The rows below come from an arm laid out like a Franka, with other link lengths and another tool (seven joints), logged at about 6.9 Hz.
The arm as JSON. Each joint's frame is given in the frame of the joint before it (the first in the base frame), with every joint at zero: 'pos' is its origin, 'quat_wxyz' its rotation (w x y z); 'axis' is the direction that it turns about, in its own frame. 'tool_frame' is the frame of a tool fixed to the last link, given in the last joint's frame.
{
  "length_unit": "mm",
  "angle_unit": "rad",
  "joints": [
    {
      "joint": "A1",
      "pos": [
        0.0,
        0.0,
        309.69
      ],
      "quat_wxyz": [
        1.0,
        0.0,
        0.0,
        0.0
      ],
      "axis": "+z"
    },
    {
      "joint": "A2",
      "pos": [
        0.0,
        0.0,
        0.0
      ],
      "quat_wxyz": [
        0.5,
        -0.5,
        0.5,
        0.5
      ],
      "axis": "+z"
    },
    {
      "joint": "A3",
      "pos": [
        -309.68,
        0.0,
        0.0
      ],
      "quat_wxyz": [
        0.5,
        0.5,
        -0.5,
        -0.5
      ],
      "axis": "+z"
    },
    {
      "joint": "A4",
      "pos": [
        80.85,
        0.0,
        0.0
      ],
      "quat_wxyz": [
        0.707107,
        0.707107,
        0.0,
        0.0
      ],
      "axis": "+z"
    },
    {
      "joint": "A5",
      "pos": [
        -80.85,
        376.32,
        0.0
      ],
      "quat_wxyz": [
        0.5,
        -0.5,
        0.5,
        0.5
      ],
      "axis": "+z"
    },
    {
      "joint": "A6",
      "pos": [
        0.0,
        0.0,
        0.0
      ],
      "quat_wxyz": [
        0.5,
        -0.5,
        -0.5,
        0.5
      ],
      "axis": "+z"
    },
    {
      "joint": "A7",
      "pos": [
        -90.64,
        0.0,
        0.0
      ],
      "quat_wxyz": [
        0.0,
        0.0,
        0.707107,
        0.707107
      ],
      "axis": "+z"
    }
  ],
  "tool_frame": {
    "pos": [
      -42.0,
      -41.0,
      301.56
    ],
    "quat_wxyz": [
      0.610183,
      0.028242,
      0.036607,
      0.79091
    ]
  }
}
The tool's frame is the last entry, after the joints.
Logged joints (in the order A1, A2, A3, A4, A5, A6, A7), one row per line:
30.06 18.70 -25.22 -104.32 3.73 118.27 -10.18
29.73 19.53 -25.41 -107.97 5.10 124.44 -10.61
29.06 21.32 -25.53 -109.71 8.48 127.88 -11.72
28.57 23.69 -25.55 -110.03 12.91 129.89 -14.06
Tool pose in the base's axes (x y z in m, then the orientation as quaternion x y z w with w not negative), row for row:
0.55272 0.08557 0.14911 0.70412 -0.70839 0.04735 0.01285
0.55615 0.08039 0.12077 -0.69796 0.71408 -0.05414 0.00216
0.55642 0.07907 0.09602 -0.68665 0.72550 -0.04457 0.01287
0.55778 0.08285 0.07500 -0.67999 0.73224 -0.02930 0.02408
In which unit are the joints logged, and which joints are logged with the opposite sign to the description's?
The joints are logged in degrees. Opposite sign: none.
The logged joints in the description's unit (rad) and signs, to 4 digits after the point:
0.5246 0.3264 -0.4402 -1.8207 0.0651 2.0642 -0.1777
0.5189 0.3409 -0.4435 -1.8844 0.0890 2.1719 -0.1852
0.5072 0.3721 -0.4456 -1.9148 0.1480 2.2319 -0.2046
0.4986 0.4135 -0.4459 -1.9204 0.2253 2.2670 -0.2454

